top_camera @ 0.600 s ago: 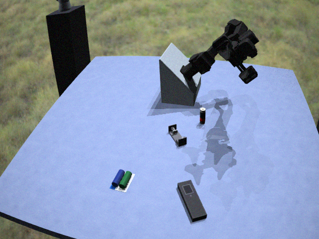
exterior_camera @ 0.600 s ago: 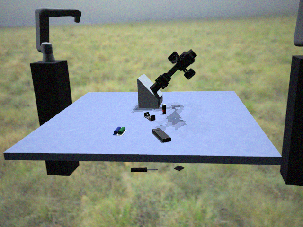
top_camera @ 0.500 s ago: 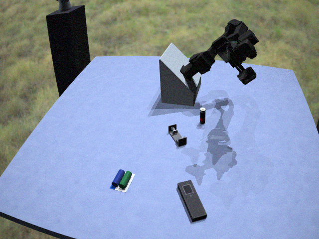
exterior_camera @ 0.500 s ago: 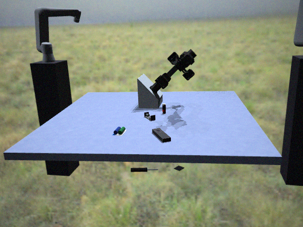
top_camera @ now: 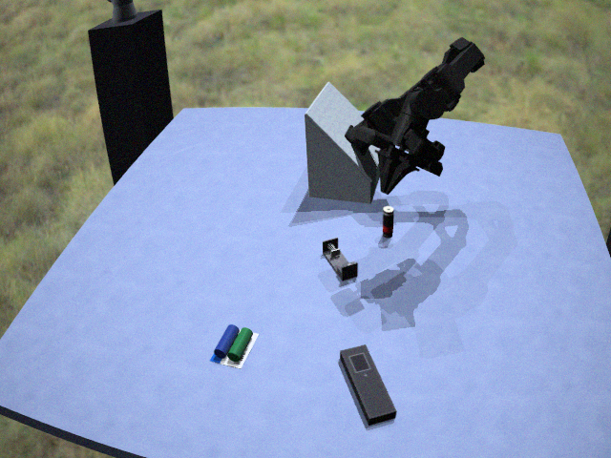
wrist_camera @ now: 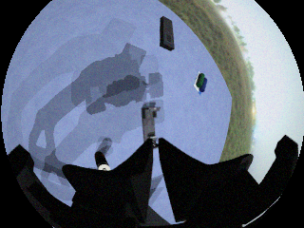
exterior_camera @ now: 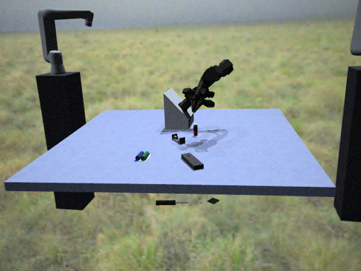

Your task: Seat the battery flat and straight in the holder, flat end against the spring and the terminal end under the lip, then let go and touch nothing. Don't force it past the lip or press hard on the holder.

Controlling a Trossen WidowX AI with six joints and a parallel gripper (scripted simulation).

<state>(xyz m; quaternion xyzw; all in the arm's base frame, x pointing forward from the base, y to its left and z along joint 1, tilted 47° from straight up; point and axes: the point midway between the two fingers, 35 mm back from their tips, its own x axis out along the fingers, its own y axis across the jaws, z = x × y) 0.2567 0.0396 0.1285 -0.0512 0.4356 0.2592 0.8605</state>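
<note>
Now: gripper tip 80 mm past the battery and 120 mm above it. Round my gripper tip: black remote-like slab: 340 mm ahead, 40 mm to the left, 140 mm below.
</note>
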